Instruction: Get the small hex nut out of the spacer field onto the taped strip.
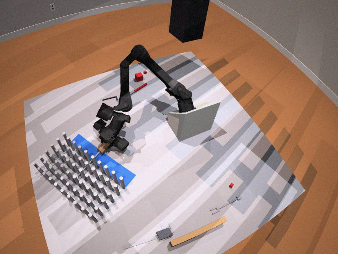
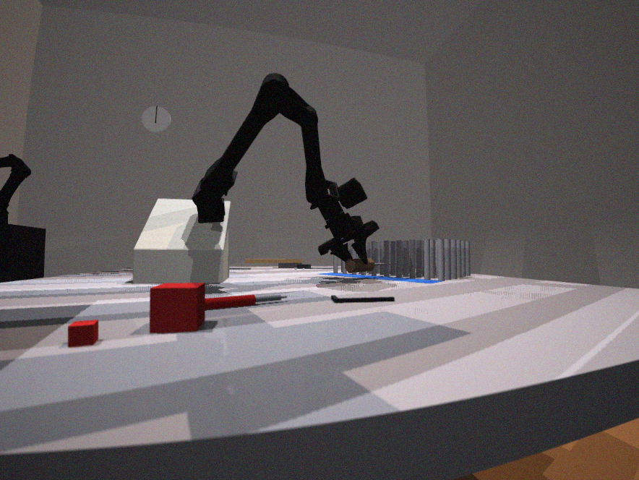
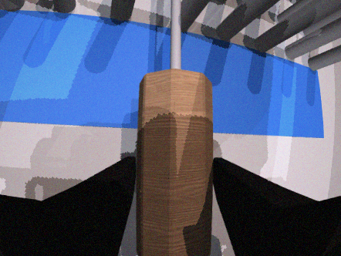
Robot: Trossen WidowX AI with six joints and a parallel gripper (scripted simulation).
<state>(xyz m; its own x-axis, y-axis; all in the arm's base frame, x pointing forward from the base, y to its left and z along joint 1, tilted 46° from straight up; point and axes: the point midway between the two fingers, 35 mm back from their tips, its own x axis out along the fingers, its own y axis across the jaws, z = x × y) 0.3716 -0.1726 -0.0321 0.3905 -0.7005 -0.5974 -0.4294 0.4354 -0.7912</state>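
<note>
My gripper tip is now 50 mm short of the blue taped strip, 30 mm to the right of it and 40 mm above it. The rest, counted from my gripper tip: red-handled screwdriver (320 mm behind, 290 mm to the right, 30 mm below); then black bar (180 mm behind, 310 mm to the right, 30 mm below); then hook tool (90 mm ahead, 40 mm to the left).
</note>
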